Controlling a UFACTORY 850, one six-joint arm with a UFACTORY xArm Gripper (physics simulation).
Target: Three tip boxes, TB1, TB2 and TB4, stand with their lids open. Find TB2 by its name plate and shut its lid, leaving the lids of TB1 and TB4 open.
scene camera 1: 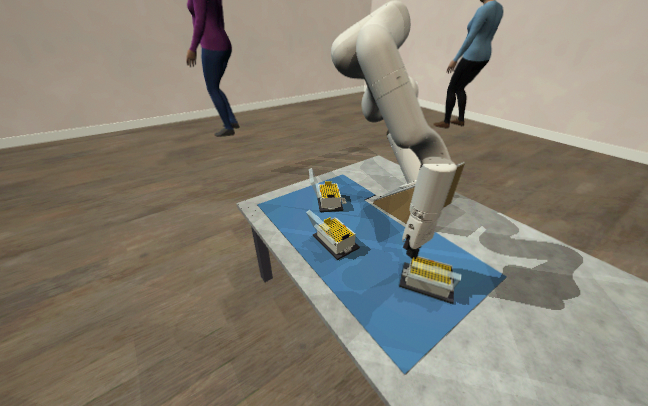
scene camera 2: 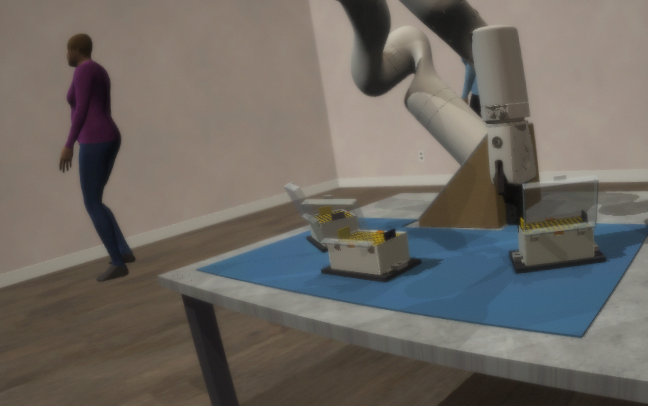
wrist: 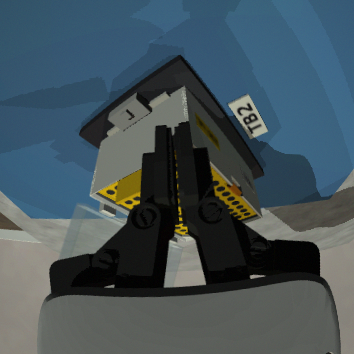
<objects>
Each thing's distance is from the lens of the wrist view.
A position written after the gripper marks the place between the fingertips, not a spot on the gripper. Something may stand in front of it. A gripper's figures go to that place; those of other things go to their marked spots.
gripper (wrist: 174, 143): 0.12 m
tip box (wrist: 173, 93): 0.16 m
name plate (wrist: 243, 108): 0.18 m
</objects>
